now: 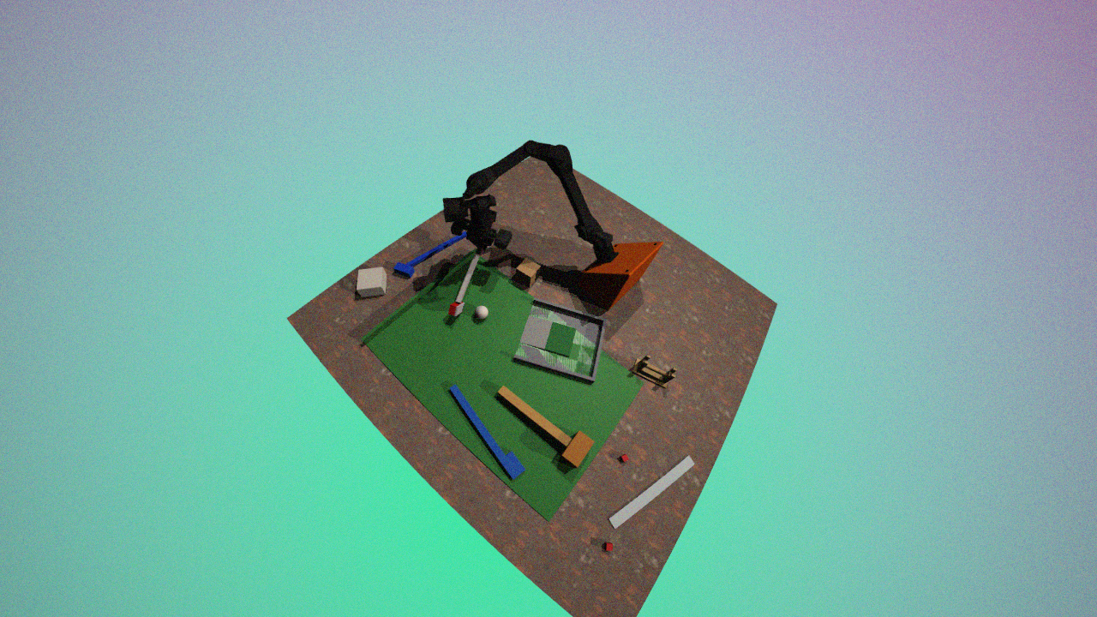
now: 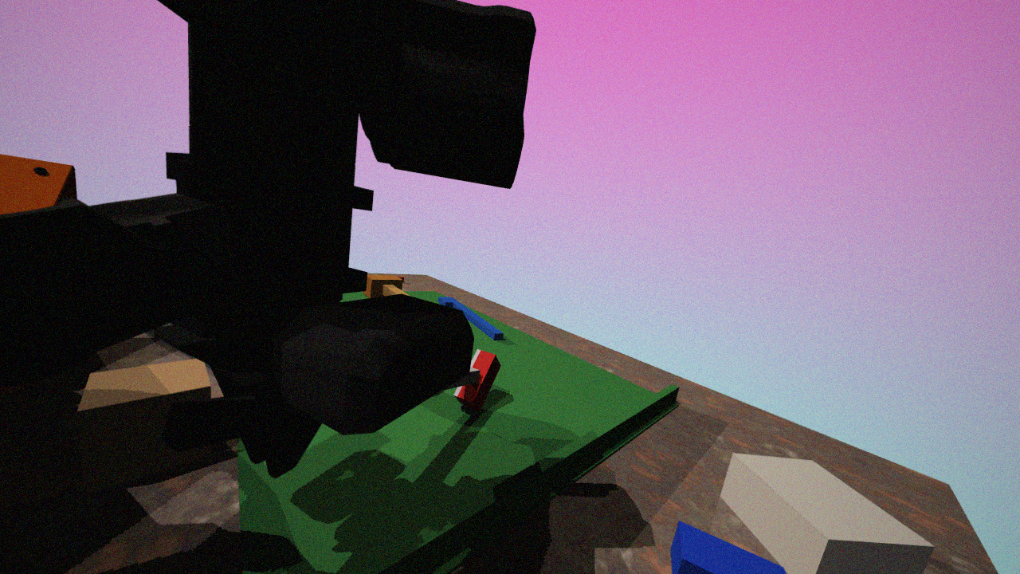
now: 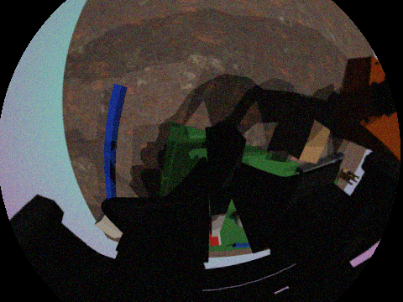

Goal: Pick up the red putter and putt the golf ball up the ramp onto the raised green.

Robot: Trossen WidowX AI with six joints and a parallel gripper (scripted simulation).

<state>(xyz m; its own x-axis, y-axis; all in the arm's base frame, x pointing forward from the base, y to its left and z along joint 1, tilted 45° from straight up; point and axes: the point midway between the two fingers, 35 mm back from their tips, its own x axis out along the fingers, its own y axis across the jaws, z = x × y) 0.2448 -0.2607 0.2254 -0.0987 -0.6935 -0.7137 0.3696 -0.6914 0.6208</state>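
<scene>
The tan block is 60 mm behind my gripper tip, 160 mm to the left of it and 40 mm below it. The rest, counted from my gripper tip: red putter (100 mm ahead, 50 mm to the left); white golf ball (160 mm ahead, 150 mm to the left, 50 mm below); blue putter (100 mm ahead, 160 mm to the right, 60 mm below).
</scene>
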